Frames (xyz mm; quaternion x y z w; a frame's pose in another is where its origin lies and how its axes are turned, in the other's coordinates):
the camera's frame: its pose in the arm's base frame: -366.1 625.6 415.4 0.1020 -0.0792 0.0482 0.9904
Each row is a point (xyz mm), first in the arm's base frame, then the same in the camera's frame.
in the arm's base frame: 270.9 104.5 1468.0
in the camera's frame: 760.2 -374.3 1033.1
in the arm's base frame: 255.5 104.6 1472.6
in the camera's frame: 745.9 -371.6 1039.8
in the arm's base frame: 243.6 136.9 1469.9
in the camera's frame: 736.3 -339.3 1032.1
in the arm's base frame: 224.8 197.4 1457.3
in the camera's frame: 720.5 -280.7 1010.0
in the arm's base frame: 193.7 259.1 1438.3
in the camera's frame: 691.7 -220.8 983.3
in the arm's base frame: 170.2 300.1 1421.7
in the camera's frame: 669.0 -181.4 962.1
